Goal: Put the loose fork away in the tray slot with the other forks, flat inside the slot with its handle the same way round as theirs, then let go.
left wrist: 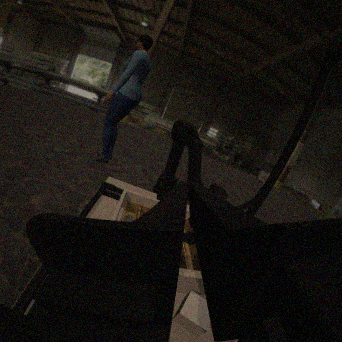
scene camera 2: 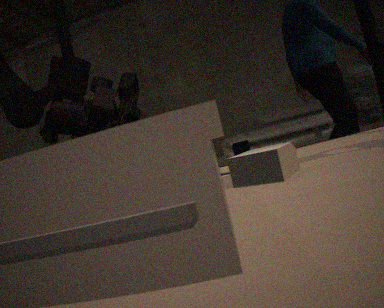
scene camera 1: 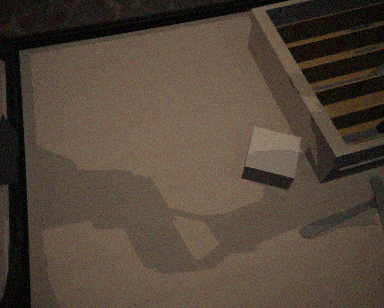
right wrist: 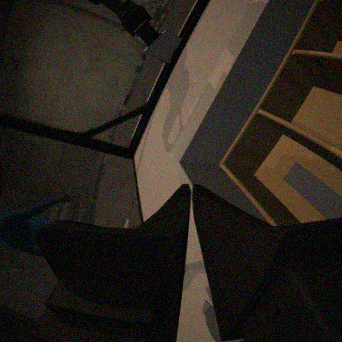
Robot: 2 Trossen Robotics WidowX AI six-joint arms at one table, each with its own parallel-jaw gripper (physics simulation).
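Note:
The tray (scene camera 1: 285, 55) (scene camera 2: 125, 185) (left wrist: 135, 190) (right wrist: 220, 110) has wooden slots, with grey cutlery in some; a grey handle (right wrist: 312, 190) lies in one slot. Long grey cutlery (scene camera 1: 340, 217) lies on the table beside the tray, crossed by another grey piece (scene camera 1: 378, 192) at the picture's edge; their heads do not show, so I cannot tell which is the loose fork. My left gripper (left wrist: 186, 188) is shut and empty, its fingers hiding much of the tray. My right gripper (right wrist: 189, 190) is shut and empty near the tray's outer corner; a dark grey piece (right wrist: 210, 315) shows between its finger bases.
A white block (scene camera 1: 272, 150) (scene camera 2: 257, 167) (left wrist: 195, 307) sits on the table beside the tray. A dark arm (left wrist: 185, 135) rises beyond the tray in the left wrist view. A person in blue (scene camera 2: 312, 50) (left wrist: 130, 85) stands away from the table. The light is dim.

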